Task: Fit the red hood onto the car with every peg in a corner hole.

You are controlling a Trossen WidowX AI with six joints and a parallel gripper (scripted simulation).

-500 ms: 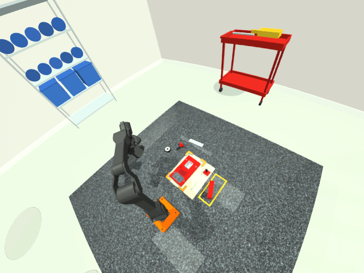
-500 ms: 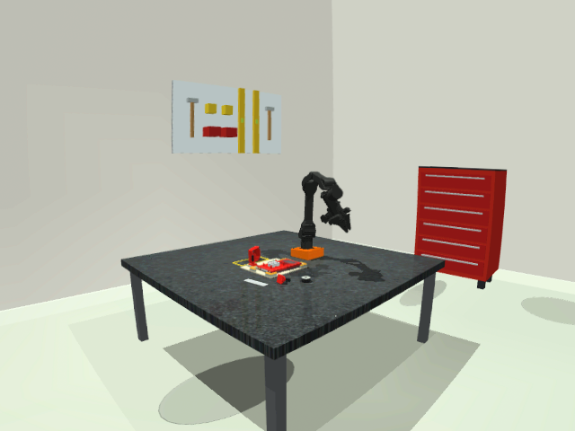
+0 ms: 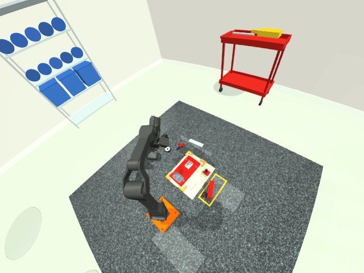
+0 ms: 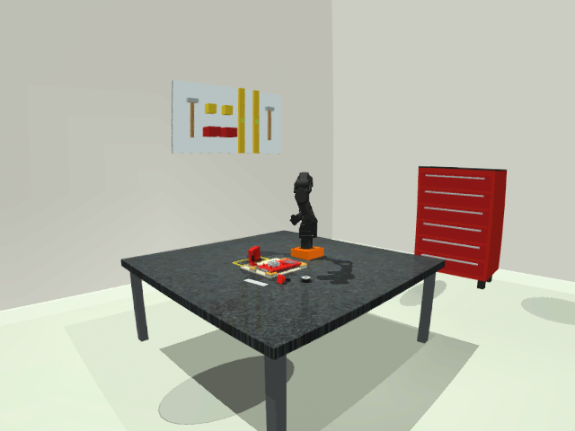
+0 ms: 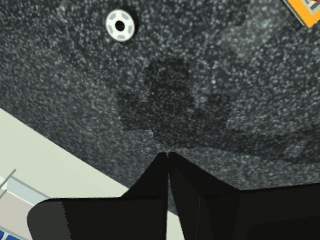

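Right now my gripper tip is 40 mm short of the red hood, 410 mm to the left of it and 150 mm above it. Also, from my gripper tip: grey engine block 90 mm ahead, 190 mm to the right, 160 mm below; cream jig 60 mm ahead, 220 mm to the right, 170 mm below.
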